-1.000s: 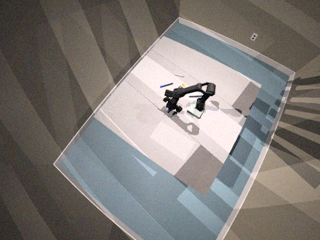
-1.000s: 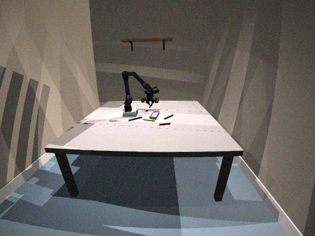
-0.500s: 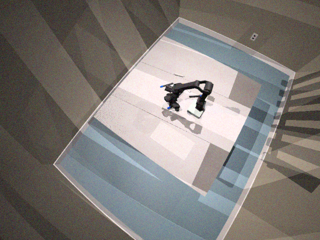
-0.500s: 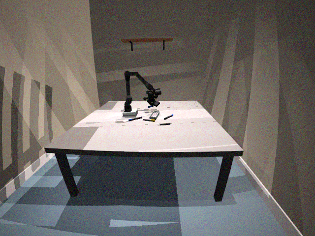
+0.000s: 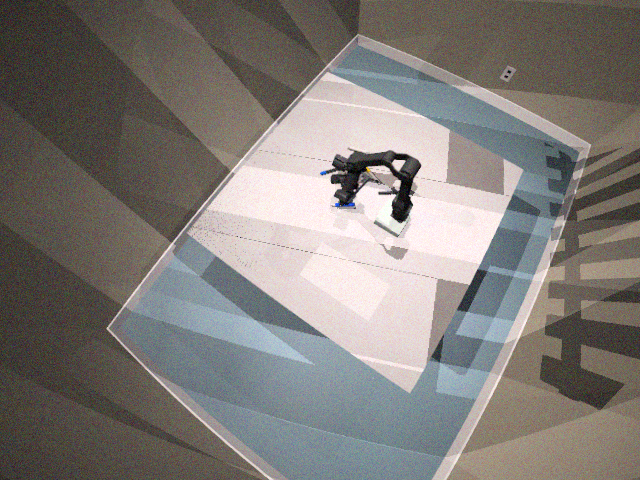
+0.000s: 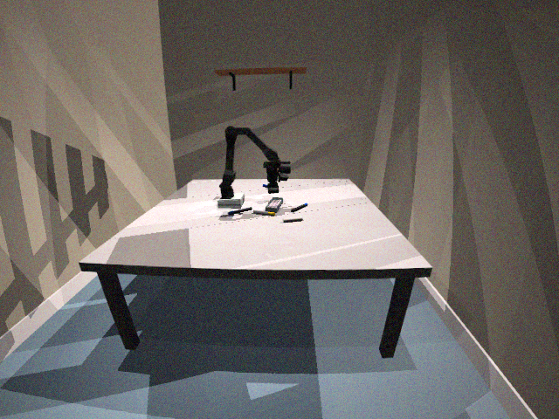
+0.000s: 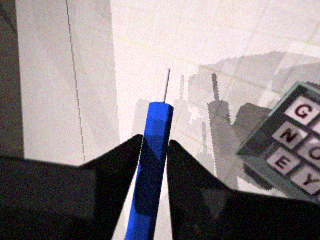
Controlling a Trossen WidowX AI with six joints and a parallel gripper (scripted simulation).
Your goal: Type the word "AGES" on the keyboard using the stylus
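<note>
Right now my gripper tip is 10 mm to the right of the stylus and 10 mm short of it.
</note>
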